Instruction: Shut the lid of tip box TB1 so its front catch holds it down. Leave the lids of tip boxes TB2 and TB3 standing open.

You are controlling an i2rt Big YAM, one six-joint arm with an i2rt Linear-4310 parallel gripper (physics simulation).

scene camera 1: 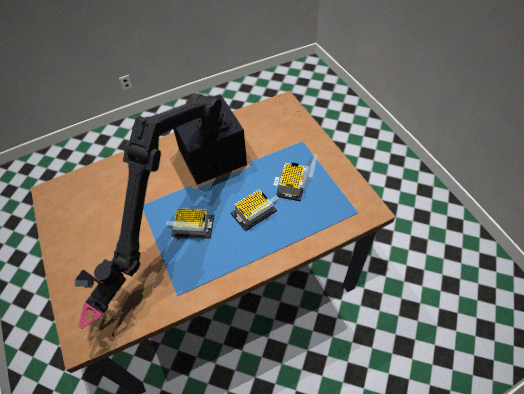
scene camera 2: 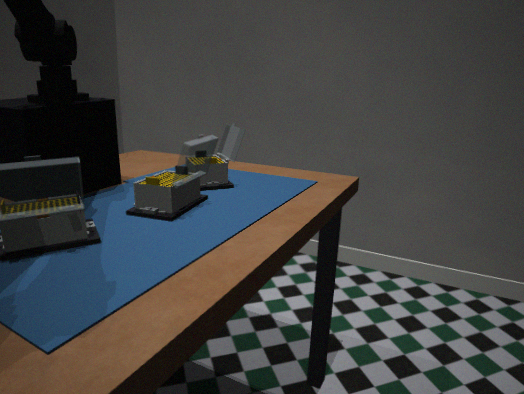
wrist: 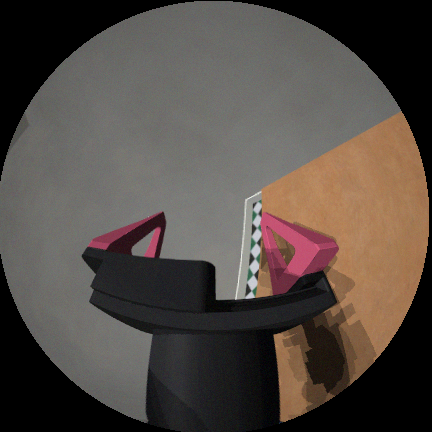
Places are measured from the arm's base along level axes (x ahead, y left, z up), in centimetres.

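Where they show: gripper, between the fingertips: (scene camera 1: 81, 326) (wrist: 212, 216); arm's base, origin of its link: (scene camera 1: 212, 125) (scene camera 2: 59, 100).
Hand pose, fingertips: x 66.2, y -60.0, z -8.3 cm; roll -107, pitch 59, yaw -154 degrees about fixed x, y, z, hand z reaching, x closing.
Note:
Each offset is from my fingertips to the top centre of the thing. "spot": to the spot under its first point. Level surfaces: height alone.
Three grey tip boxes with yellow racks stand on dark bases: a left box {dy +42.6, dx -36.5, dz -6.5 cm} (scene camera 1: 191, 218) (scene camera 2: 45, 231), a middle box {dy +66.7, dx -35.4, dz -6.5 cm} (scene camera 1: 253, 204) (scene camera 2: 155, 198) and a right box {dy +85.3, dx -43.6, dz -6.5 cm} (scene camera 1: 292, 175) (scene camera 2: 215, 174). Clear lids stand raised at the boxes; the left box's lid {spot: dy +39.8, dx -27.3, dz -0.5 cm} (scene camera 2: 40, 176) is upright in scene camera 2, and the right box's lid {dy +92.1, dx -39.6, dz +2.3 cm} (scene camera 1: 312, 167) (scene camera 2: 231, 142) leans outward. The middle box's lid overlaps other parts, so its angle is unclear. No label can be read, so I cannot tell which is TB1. My gripper (scene camera 1: 84, 324) (wrist: 212, 216) is open and empty, far from the boxes, above the table's front left corner.
The boxes stand on a blue mat {dz -13.1 cm} (scene camera 1: 225, 260) (scene camera 2: 165, 245) on a wooden table {dz -13.4 cm} (scene camera 1: 75, 215) (scene camera 2: 240, 255). The arm's black pedestal (scene camera 1: 217, 155) (scene camera 2: 60, 135) stands behind the mat. The arm reaches over the table's left side.

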